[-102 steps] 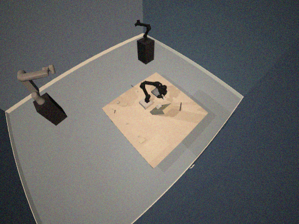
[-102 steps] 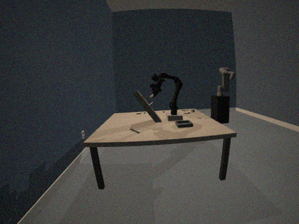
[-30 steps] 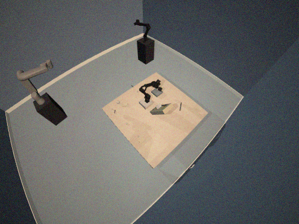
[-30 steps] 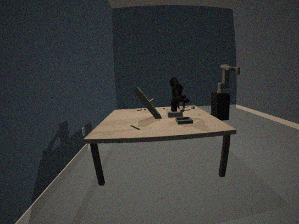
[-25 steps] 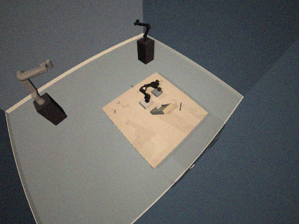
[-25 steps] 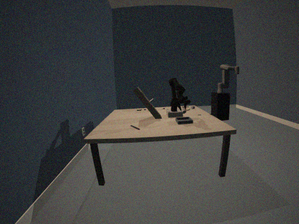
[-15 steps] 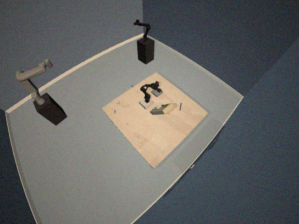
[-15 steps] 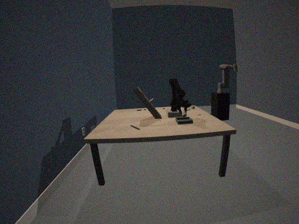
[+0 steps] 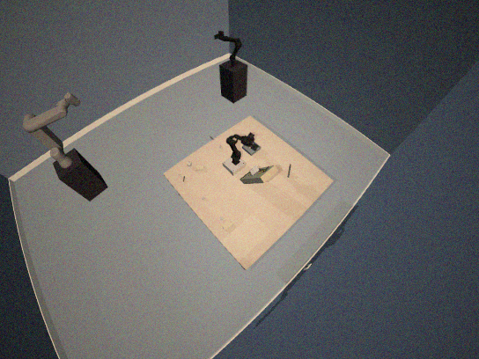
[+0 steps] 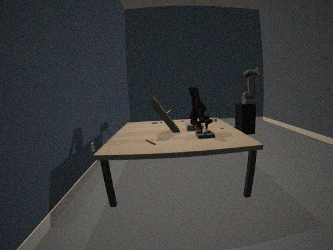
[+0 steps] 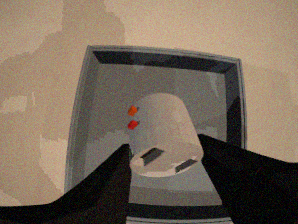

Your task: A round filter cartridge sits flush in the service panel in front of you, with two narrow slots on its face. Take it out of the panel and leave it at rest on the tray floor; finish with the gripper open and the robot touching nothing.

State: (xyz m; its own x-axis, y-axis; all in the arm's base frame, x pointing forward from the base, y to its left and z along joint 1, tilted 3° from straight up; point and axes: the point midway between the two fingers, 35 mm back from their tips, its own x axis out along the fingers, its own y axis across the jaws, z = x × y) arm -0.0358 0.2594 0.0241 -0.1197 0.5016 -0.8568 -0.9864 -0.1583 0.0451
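Right now my gripper tip is right at the round grey filter cartridge. The rest, counted from my gripper tip: dark tray (10 mm to the left, 40 mm below).
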